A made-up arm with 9 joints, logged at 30 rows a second.
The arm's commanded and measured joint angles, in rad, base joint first. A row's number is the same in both.
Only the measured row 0 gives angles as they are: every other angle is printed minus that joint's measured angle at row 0.
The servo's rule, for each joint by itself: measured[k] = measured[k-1] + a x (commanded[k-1-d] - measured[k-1]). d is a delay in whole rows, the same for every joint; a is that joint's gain. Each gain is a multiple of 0.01, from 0.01 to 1. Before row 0 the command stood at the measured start. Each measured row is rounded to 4 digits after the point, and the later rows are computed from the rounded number. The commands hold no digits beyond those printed.
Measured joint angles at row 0:
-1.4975 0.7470 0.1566 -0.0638 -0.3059 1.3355 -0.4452 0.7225 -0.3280
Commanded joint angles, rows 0 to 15:
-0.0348 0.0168 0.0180 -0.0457 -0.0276 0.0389 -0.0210 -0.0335 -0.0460
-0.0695 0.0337 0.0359 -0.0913 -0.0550 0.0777 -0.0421 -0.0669 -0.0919
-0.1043 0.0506 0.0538 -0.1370 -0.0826 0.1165 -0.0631 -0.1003 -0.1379
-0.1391 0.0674 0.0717 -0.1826 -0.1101 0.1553 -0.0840 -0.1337 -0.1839
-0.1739 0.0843 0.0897 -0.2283 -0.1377 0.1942 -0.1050 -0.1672 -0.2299
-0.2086 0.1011 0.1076 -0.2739 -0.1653 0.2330 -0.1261 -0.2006 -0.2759
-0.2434 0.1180 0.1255 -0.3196 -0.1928 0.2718 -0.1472 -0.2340 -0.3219
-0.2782 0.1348 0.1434 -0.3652 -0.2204 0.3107 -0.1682 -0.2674 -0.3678
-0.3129 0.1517 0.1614 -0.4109 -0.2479 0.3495 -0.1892 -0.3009 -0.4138
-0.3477 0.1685 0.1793 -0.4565 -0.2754 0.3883 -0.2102 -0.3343 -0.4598
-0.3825 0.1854 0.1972 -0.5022 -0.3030 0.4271 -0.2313 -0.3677 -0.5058
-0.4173 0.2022 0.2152 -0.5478 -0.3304 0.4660 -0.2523 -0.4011 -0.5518
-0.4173 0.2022 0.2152 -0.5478 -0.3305 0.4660 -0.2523 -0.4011 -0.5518
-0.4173 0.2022 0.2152 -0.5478 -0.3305 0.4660 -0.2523 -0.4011 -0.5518
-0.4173 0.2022 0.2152 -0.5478 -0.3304 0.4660 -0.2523 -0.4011 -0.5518
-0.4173 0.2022 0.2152 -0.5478 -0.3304 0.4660 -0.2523 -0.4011 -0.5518
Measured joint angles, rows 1 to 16:
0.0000 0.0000 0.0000 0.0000 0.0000 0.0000 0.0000 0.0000 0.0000
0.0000 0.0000 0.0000 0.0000 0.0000 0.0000 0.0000 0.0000 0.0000
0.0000 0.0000 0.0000 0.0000 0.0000 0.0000 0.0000 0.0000 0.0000
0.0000 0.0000 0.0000 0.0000 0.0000 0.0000 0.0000 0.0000 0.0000
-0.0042 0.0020 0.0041 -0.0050 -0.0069 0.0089 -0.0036 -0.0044 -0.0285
-0.0120 0.0058 0.0114 -0.0145 -0.0189 0.0247 -0.0101 -0.0125 -0.0678
-0.0231 0.0112 0.0212 -0.0280 -0.0348 0.0458 -0.0191 -0.0239 -0.1113
-0.0370 0.0179 0.0328 -0.0450 -0.0536 0.0710 -0.0301 -0.0382 -0.1563
-0.0534 0.0259 0.0459 -0.0652 -0.0746 0.0993 -0.0428 -0.0550 -0.2019
-0.0720 0.0349 0.0601 -0.0882 -0.0973 0.1301 -0.0570 -0.0739 -0.2478
-0.0926 0.0449 0.0751 -0.1137 -0.1212 0.1627 -0.0723 -0.0947 -0.2937
-0.1149 0.0557 0.0908 -0.1414 -0.1460 0.1967 -0.0886 -0.1172 -0.3396
-0.1387 0.0672 0.1070 -0.1710 -0.1715 0.2318 -0.1057 -0.1411 -0.3856
-0.1638 0.0794 0.1236 -0.2024 -0.1975 0.2678 -0.1235 -0.1662 -0.4316
-0.1900 0.0921 0.1405 -0.2354 -0.2239 0.3044 -0.1418 -0.1924 -0.4776
-0.2173 0.1053 0.1577 -0.2698 -0.2505 0.3416 -0.1606 -0.2195 -0.5236
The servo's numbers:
d 4
a 0.12 0.12 0.23 0.11 0.25 0.23 0.17 0.13 0.62

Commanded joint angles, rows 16 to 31:
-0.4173 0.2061 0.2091 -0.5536 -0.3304 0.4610 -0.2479 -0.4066 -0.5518
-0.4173 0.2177 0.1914 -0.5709 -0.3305 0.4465 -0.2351 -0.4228 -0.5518
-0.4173 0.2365 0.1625 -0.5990 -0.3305 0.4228 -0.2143 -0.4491 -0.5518
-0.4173 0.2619 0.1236 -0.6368 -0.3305 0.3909 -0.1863 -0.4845 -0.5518
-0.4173 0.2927 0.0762 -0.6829 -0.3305 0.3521 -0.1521 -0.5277 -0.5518
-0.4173 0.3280 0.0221 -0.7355 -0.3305 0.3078 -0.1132 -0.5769 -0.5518
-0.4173 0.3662 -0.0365 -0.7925 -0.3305 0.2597 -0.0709 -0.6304 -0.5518
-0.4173 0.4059 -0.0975 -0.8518 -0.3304 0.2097 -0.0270 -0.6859 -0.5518
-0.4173 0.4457 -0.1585 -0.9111 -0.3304 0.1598 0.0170 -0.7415 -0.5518
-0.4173 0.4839 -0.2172 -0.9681 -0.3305 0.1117 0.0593 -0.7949 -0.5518
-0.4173 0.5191 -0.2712 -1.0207 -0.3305 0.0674 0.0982 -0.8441 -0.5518
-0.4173 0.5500 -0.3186 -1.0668 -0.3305 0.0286 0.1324 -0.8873 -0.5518
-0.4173 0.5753 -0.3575 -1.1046 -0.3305 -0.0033 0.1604 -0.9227 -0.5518
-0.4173 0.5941 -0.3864 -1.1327 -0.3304 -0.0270 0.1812 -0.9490 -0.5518
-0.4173 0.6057 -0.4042 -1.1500 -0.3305 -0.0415 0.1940 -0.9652 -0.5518
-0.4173 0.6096 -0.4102 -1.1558 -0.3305 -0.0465 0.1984 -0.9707 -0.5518
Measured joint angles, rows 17 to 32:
-0.2413 0.1169 0.1709 -0.3004 -0.2705 0.3702 -0.1762 -0.2431 -0.5411
-0.2624 0.1271 0.1811 -0.3276 -0.2855 0.3922 -0.1891 -0.2636 -0.5477
-0.2810 0.1361 0.1889 -0.3518 -0.2967 0.4092 -0.1998 -0.2815 -0.5502
-0.2974 0.1440 0.1949 -0.3734 -0.3051 0.4223 -0.2087 -0.2970 -0.5512
-0.3118 0.1515 0.1982 -0.3932 -0.3114 0.4312 -0.2154 -0.3112 -0.5516
-0.3245 0.1594 0.1966 -0.4127 -0.3162 0.4347 -0.2187 -0.3257 -0.5517
-0.3356 0.1687 0.1888 -0.4332 -0.3198 0.4320 -0.2180 -0.3417 -0.5518
-0.3454 0.1799 0.1738 -0.4556 -0.3225 0.4225 -0.2126 -0.3603 -0.5518
-0.3540 0.1934 0.1514 -0.4806 -0.3245 0.4063 -0.2023 -0.3821 -0.5518
-0.3616 0.2096 0.1217 -0.5086 -0.3260 0.3836 -0.1872 -0.4074 -0.5518
-0.3683 0.2284 0.0853 -0.5398 -0.3271 0.3551 -0.1674 -0.4364 -0.5518
-0.3742 0.2497 0.0433 -0.5741 -0.3279 0.3217 -0.1435 -0.4688 -0.5518
-0.3794 0.2732 -0.0031 -0.6112 -0.3285 0.2845 -0.1162 -0.5043 -0.5518
-0.3839 0.2985 -0.0523 -0.6505 -0.3290 0.2448 -0.0864 -0.5421 -0.5518
-0.3879 0.3250 -0.1026 -0.6912 -0.3294 0.2040 -0.0550 -0.5814 -0.5518
-0.3914 0.3520 -0.1523 -0.7325 -0.3297 0.1637 -0.0231 -0.6212 -0.5518

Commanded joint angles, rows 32 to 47:
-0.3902 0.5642 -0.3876 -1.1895 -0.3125 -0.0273 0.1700 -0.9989 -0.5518
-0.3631 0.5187 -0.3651 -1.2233 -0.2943 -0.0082 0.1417 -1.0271 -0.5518
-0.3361 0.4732 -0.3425 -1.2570 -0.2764 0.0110 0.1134 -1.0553 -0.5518
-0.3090 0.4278 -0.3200 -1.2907 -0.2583 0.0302 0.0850 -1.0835 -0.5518
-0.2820 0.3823 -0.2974 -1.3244 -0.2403 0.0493 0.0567 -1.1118 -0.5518
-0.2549 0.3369 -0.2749 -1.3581 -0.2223 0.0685 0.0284 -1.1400 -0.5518
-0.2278 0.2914 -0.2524 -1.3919 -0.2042 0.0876 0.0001 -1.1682 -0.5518
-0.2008 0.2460 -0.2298 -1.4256 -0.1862 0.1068 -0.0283 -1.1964 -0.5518
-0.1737 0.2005 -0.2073 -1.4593 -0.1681 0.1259 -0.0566 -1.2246 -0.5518
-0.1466 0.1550 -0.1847 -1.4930 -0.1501 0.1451 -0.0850 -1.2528 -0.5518
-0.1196 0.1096 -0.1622 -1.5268 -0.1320 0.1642 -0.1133 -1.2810 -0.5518
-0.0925 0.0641 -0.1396 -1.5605 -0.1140 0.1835 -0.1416 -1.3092 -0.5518
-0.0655 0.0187 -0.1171 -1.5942 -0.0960 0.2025 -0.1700 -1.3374 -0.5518
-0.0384 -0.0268 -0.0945 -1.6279 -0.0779 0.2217 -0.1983 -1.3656 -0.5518
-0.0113 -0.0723 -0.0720 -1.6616 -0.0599 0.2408 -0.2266 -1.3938 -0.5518
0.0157 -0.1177 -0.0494 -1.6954 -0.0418 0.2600 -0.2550 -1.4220 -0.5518
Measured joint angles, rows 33 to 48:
-0.3945 0.3788 -0.1995 -0.7734 -0.3299 0.1253 0.0081 -0.6604 -0.5518
-0.3972 0.4046 -0.2425 -0.8129 -0.3300 0.0903 0.0375 -0.6979 -0.5518
-0.3996 0.4287 -0.2797 -0.8500 -0.3301 0.0600 0.0641 -0.7326 -0.5518
-0.4017 0.4504 -0.3097 -0.8836 -0.3302 0.0355 0.0869 -0.7636 -0.5518
-0.4003 0.4641 -0.3276 -0.9172 -0.3258 0.0211 0.1010 -0.7942 -0.5518
-0.3958 0.4707 -0.3362 -0.9509 -0.3179 0.0144 0.1079 -0.8245 -0.5518
-0.3886 0.4710 -0.3376 -0.9846 -0.3075 0.0136 0.1088 -0.8545 -0.5518
-0.3790 0.4658 -0.3336 -1.0183 -0.2952 0.0174 0.1048 -0.8843 -0.5518
-0.3674 0.4558 -0.3253 -1.0520 -0.2815 0.0247 0.0966 -0.9139 -0.5518
-0.3539 0.4415 -0.3137 -1.0857 -0.2667 0.0348 0.0850 -0.9433 -0.5518
-0.3388 0.4235 -0.2996 -1.1194 -0.2511 0.0469 0.0706 -0.9725 -0.5518
-0.3222 0.4022 -0.2835 -1.1531 -0.2349 0.0607 0.0538 -1.0016 -0.5518
-0.3044 0.3780 -0.2660 -1.1868 -0.2182 0.0757 0.0350 -1.0306 -0.5518
-0.2855 0.3512 -0.2473 -1.2205 -0.2012 0.0917 0.0146 -1.0595 -0.5518
-0.2656 0.3222 -0.2277 -1.2542 -0.1839 0.1084 -0.0071 -1.0883 -0.5518
-0.2448 0.2912 -0.2074 -1.2879 -0.1664 0.1257 -0.0300 -1.1170 -0.5518

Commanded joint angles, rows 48 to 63:
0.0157 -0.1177 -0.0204 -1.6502 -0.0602 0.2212 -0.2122 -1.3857 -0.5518
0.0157 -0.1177 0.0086 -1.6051 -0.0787 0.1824 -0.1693 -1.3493 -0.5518
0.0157 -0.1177 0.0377 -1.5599 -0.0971 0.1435 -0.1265 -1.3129 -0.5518
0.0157 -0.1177 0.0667 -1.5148 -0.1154 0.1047 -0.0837 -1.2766 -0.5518
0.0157 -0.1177 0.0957 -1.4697 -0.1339 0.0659 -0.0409 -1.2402 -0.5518
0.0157 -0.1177 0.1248 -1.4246 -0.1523 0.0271 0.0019 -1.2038 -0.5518
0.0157 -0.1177 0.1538 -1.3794 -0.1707 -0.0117 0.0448 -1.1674 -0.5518
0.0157 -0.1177 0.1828 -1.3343 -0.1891 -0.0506 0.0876 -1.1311 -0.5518
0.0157 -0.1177 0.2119 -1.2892 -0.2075 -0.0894 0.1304 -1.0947 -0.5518
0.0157 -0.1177 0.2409 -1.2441 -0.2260 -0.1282 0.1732 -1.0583 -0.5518
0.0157 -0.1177 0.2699 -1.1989 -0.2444 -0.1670 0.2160 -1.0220 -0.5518
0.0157 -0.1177 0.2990 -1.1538 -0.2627 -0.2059 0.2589 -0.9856 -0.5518
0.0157 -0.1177 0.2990 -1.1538 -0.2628 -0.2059 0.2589 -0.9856 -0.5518
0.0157 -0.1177 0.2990 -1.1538 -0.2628 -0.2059 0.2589 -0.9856 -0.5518
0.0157 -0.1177 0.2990 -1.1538 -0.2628 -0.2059 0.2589 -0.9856 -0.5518
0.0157 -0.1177 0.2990 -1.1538 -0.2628 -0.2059 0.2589 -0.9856 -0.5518
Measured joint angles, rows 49 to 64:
-0.2233 0.2585 -0.1866 -1.3216 -0.1488 0.1434 -0.0538 -1.1457 -0.5518
-0.2011 0.2243 -0.1654 -1.3553 -0.1311 0.1614 -0.0784 -1.1743 -0.5518
-0.1783 0.1887 -0.1439 -1.3890 -0.1133 0.1797 -0.1036 -1.2028 -0.5518
-0.1550 0.1519 -0.1222 -1.4227 -0.0954 0.1982 -0.1293 -1.2313 -0.5518
-0.1345 0.1195 -0.0988 -1.4477 -0.0866 0.2035 -0.1434 -1.2514 -0.5518
-0.1165 0.0910 -0.0741 -1.4650 -0.0846 0.1986 -0.1478 -1.2641 -0.5518
-0.1006 0.0660 -0.0484 -1.4754 -0.0877 0.1859 -0.1442 -1.2704 -0.5518
-0.0866 0.0440 -0.0219 -1.4797 -0.0946 0.1672 -0.1339 -1.2712 -0.5518
-0.0743 0.0246 0.0051 -1.4786 -0.1044 0.1439 -0.1181 -1.2672 -0.5518
-0.0635 0.0075 0.0326 -1.4727 -0.1164 0.1170 -0.0977 -1.2590 -0.5518
-0.0540 -0.0075 0.0605 -1.4624 -0.1300 0.0874 -0.0735 -1.2471 -0.5518
-0.0456 -0.0207 0.0886 -1.4483 -0.1448 0.0557 -0.0461 -1.2320 -0.5518
-0.0382 -0.0323 0.1170 -1.4308 -0.1605 0.0223 -0.0161 -1.2142 -0.5518
-0.0317 -0.0425 0.1455 -1.4103 -0.1769 -0.0123 0.0161 -1.1939 -0.5518
-0.0260 -0.0515 0.1741 -1.3870 -0.1938 -0.0479 0.0501 -1.1716 -0.5518
-0.0210 -0.0594 0.2028 -1.3613 -0.2110 -0.0842 0.0856 -1.1474 -0.5518

